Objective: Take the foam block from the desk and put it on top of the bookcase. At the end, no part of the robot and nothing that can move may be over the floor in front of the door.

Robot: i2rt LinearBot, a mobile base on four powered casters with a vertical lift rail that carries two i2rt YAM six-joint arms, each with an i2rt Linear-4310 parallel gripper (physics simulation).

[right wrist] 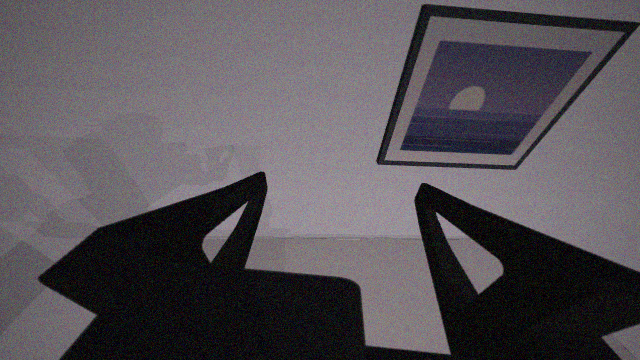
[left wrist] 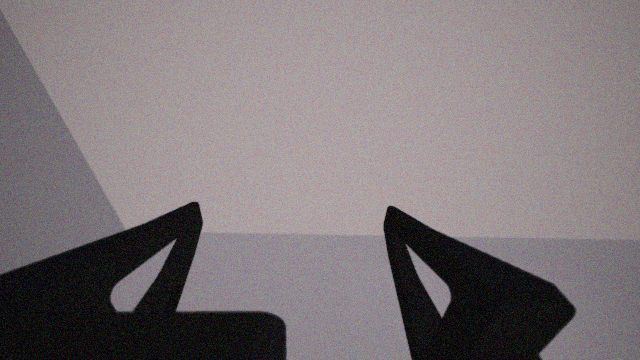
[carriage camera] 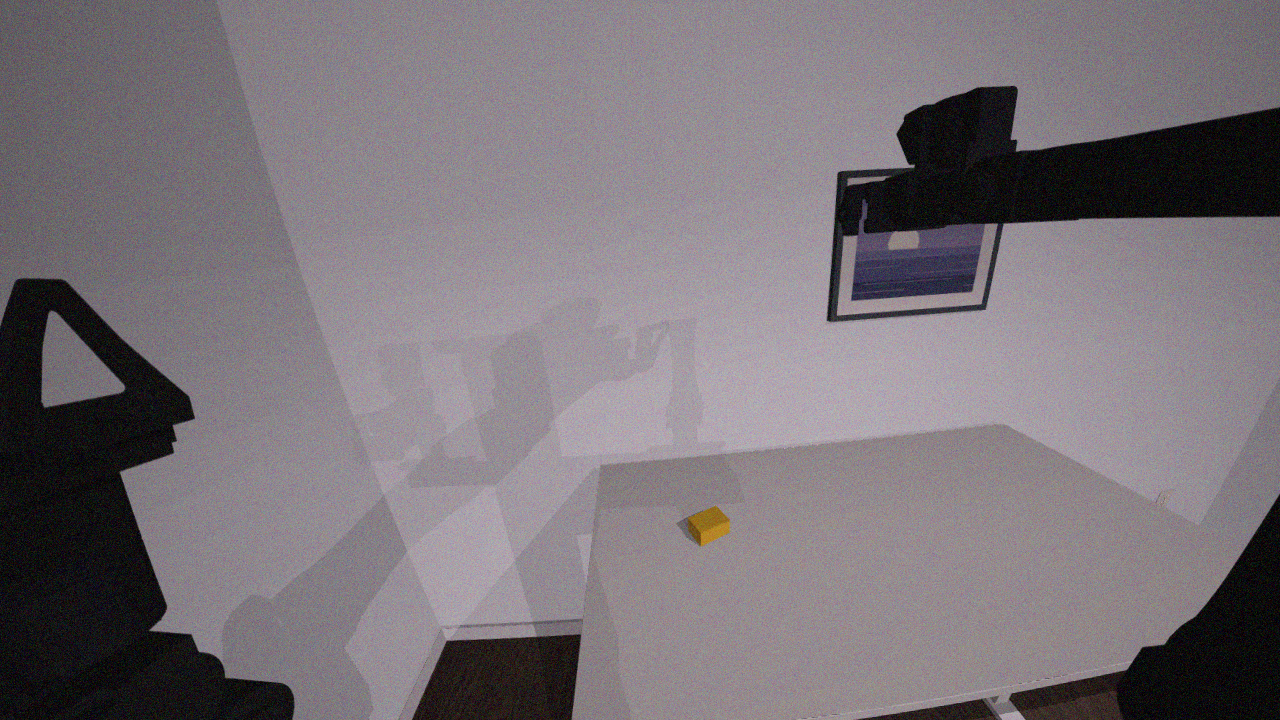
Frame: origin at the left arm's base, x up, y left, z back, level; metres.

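Where they show: left gripper, fingertip midpoint: [left wrist: 295, 213]; right gripper, fingertip midpoint: [right wrist: 340, 185] [carriage camera: 868, 210].
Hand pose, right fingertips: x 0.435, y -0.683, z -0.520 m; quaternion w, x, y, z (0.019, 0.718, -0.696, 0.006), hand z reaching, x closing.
Observation:
After its pixels a point has its place.
The foam block [carriage camera: 708, 525] @[x -0.285, y -0.430, z -0.622 m], a small yellow-orange block, lies on the light grey desk [carriage camera: 877, 573] @[x -0.330, y -0.796, z -0.498 m] [right wrist: 320, 256] @[x -0.330, y -0.708, z -0.917 m] near its far left part in the carriage view. My left gripper [left wrist: 295, 213] @[x 0.432, y -0.006, z -0.044 m] is open and empty, with wall and ceiling behind its fingers; part of it shows at the left edge of the carriage view. My right gripper [carriage camera: 861, 213] @[x 0.435, y -0.683, z -0.520 m] [right wrist: 340, 185] @[x 0.435, y -0.683, z -0.520 m] is open and empty. It reaches in from the right, high above the desk, in front of the wall and apart from the block. The bookcase and the door do not show in these views.
A framed picture [carriage camera: 913, 273] @[x 0.255, y -1.149, z -1.058 m] [right wrist: 470, 105] @[x 0.347, y -1.118, z -1.055 m] hangs on the far wall, partly covered by my right arm in the carriage view. The wall corner is left of the desk, with dark wooden floor [carriage camera: 510, 676] @[x -1.279, y 0.390, z -0.799 m] below. Arm shadows fall on the wall.

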